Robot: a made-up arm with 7 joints.
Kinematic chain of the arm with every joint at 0, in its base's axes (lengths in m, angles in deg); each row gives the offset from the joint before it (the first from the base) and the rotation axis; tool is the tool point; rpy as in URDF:
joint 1: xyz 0 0 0.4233 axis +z
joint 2: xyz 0 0 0 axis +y
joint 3: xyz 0 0 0.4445 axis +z
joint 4: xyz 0.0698 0 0 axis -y
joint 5: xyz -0.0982 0 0.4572 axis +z
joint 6: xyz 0 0 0 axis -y
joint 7: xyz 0.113 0 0 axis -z
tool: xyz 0 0 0 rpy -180 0 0
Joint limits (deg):
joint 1: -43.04..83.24
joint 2: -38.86..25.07
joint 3: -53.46..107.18
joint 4: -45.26..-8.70
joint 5: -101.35..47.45
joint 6: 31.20..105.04
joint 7: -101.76..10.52
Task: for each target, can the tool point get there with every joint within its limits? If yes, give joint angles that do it. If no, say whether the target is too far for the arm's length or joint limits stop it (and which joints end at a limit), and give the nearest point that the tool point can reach.
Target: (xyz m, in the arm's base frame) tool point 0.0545 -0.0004 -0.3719
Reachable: no: joint limits stop it (at a limit: joint 2, joint 4, joint 6) | nearest point 0.7367 -0.0054 0.9714 | short by 1.507 m
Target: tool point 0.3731 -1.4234 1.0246
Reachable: no: too far | nearest point 0.2835 -0.6625 1.0713 | short by 0.768 m
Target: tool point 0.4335 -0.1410 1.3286
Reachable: yes | joints -19.20 19.59 26.42 -12.78 -67.25 62.84 -20.90
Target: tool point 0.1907 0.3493 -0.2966
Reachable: no: joint limits stop it (at a limit: joint 2, joint 4, joint 6) | nearest point 0.3530 0.6466 0.9714 | short by 1.312 m
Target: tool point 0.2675 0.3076 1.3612
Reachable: yes | joints 61.74 17.31 -40.57 -14.12 -7.53 78.47 -12.07
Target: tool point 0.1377 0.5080 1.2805
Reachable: yes | joints 72.03 19.25 18.13 -20.55 -45.23 58.43 -83.90
